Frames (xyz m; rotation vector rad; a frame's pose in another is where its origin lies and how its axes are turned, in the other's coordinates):
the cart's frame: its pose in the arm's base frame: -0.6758 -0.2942 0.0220 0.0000 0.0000 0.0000
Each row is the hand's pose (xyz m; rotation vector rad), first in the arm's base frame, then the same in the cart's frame.
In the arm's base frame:
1: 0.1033 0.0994 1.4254 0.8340 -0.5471 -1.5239
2: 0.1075 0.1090 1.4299 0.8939 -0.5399 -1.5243
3: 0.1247 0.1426 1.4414 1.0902 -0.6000 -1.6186
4: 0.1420 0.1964 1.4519 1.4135 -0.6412 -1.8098
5: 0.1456 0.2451 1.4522 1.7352 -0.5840 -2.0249
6: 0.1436 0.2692 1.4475 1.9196 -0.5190 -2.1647
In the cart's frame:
1: 0.7791 0.3936 1.4034 0.8340 -0.5471 -1.5239
2: 0.7833 0.4032 1.4079 0.8939 -0.5399 -1.5243
3: 0.8005 0.4368 1.4194 1.0902 -0.6000 -1.6186
4: 0.8178 0.4906 1.4299 1.4135 -0.6412 -1.8098
5: 0.8214 0.5393 1.4302 1.7352 -0.5840 -2.0249
6: 0.8194 0.5634 1.4255 1.9196 -0.5190 -2.1647

